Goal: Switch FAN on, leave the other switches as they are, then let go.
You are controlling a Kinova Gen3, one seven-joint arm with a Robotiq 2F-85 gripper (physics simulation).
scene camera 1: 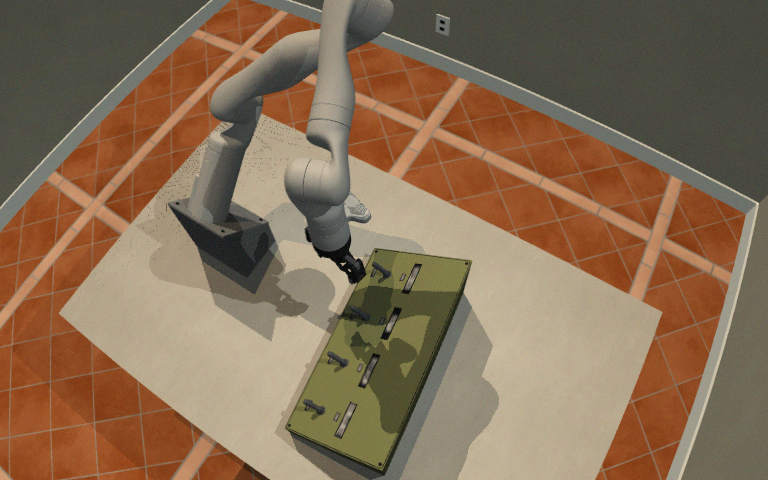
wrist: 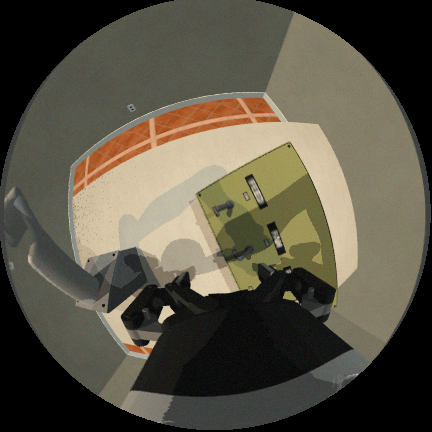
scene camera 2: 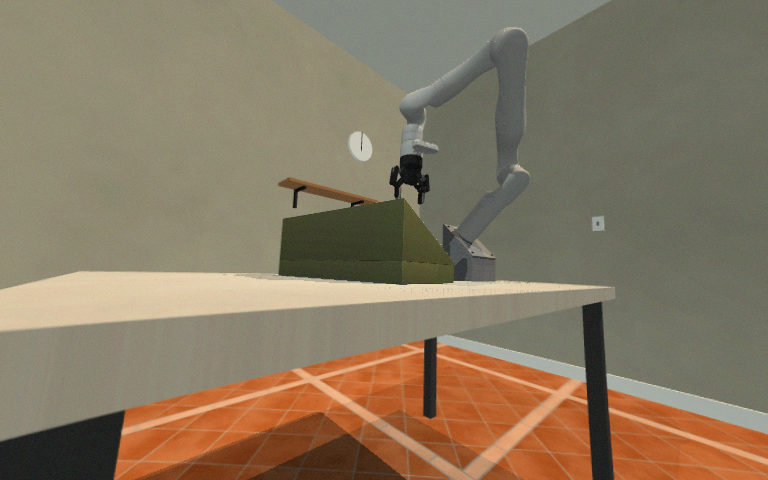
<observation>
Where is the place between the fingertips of my gripper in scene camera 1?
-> At 338,267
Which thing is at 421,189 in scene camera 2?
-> My gripper.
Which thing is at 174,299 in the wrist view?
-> My gripper.
</observation>
